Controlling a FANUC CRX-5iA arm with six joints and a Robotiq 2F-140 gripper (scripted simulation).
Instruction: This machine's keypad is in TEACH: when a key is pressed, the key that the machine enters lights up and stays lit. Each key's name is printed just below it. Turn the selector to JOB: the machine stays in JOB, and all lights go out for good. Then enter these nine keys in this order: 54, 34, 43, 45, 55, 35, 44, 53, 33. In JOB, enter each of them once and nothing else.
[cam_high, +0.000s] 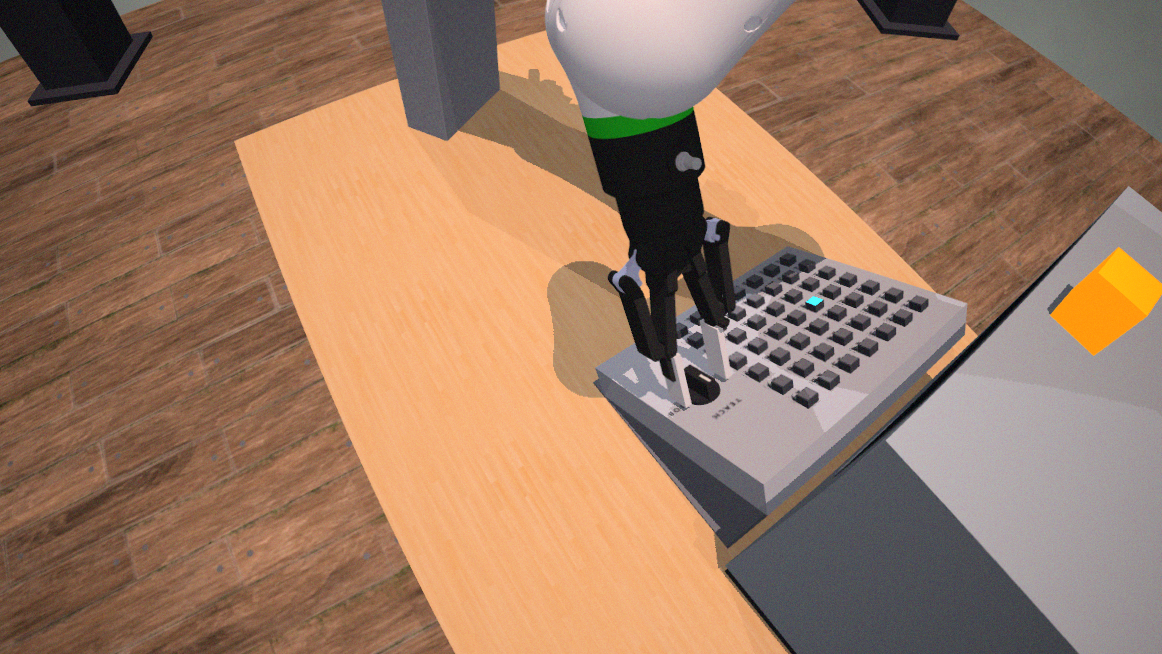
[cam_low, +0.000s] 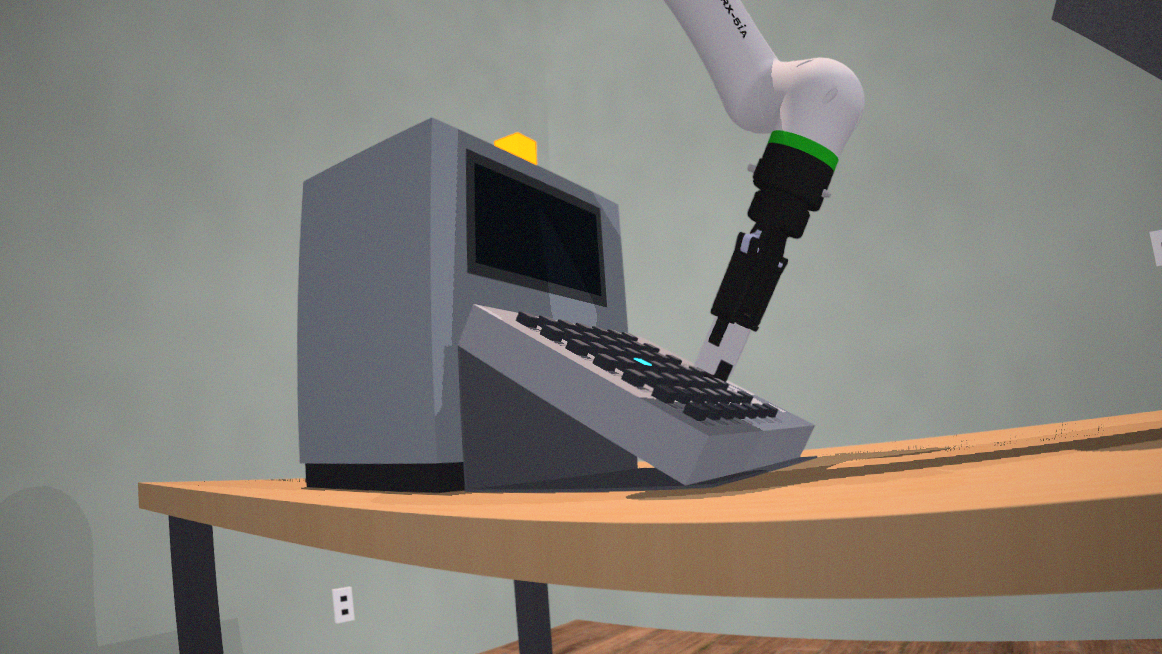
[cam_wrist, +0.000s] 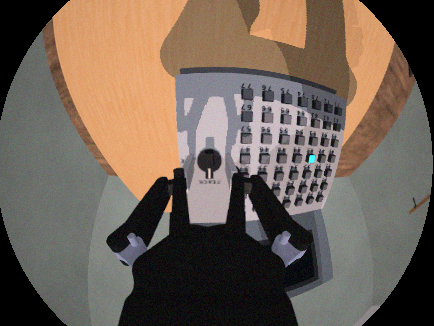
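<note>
Right now the black selector knob is 20 mm below my hand, 20 mm ahead of it and 10 mm to the left of it. Also, from my hand: grey keypad panel (120 mm to the left, 70 mm below, 20 mm behind); then key (170 mm to the left, 90 mm behind, 30 mm below).
</note>
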